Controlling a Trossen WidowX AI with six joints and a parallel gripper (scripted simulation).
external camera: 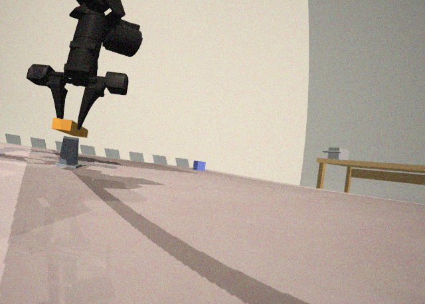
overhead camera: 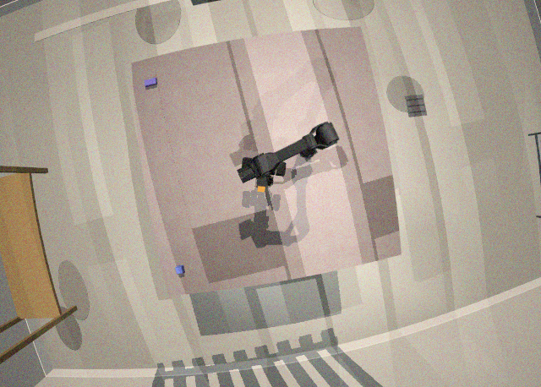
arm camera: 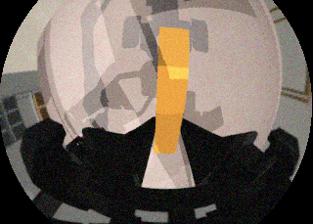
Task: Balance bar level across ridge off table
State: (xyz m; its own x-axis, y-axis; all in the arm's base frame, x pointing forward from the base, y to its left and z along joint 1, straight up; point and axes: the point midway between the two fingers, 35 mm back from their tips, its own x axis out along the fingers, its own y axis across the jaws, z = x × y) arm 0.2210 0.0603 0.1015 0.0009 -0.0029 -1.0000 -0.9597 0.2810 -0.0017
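Now: the bar 10 mm ahead of my gripper tip and 30 mm to the left of it.
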